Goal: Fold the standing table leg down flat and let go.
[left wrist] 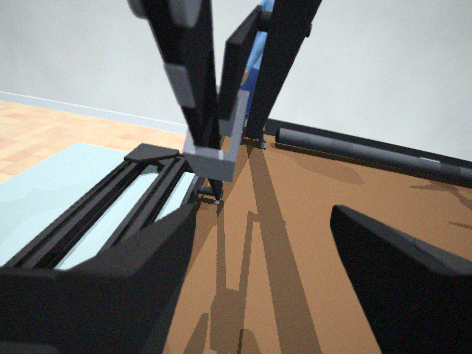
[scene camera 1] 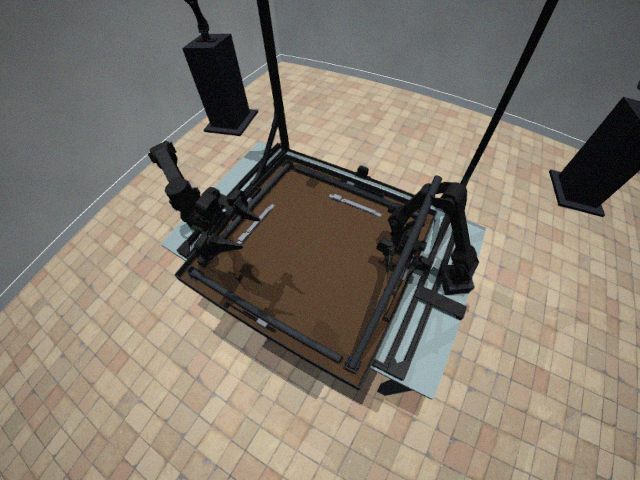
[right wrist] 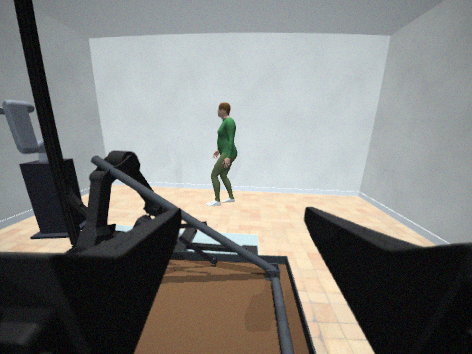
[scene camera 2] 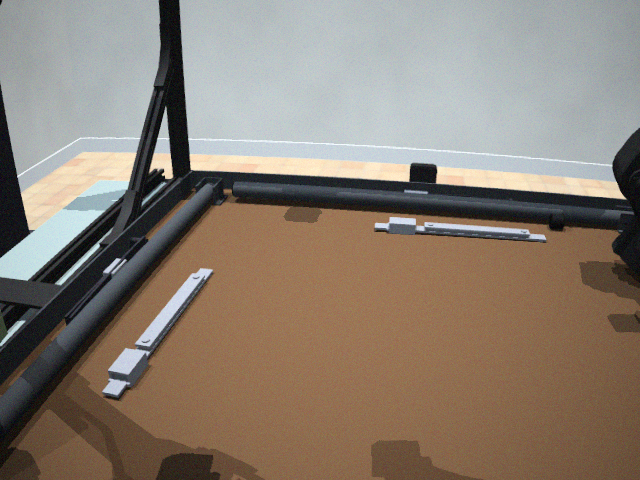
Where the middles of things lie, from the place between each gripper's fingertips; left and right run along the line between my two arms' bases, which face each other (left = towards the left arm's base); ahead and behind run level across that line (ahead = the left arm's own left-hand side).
I see my left gripper 20 mm to the right of the sleeve (left wrist: 205,162) and 30 mm below it. Round my left hand: folding brace (left wrist: 186,44): 30 mm ahead, 20 mm to the left, 10 mm above; table leg (scene camera 1: 389,290): 50 mm ahead, 10 mm to the right, 110 mm above.
I see the table leg 80 mm behind my right hand, 370 mm to the left of it and 200 mm below it. Also, from my right hand: sleeve (130 mm behind, 400 mm to the left, 270 mm below); then folding brace (100 mm behind, 390 mm to the left, 300 mm below).
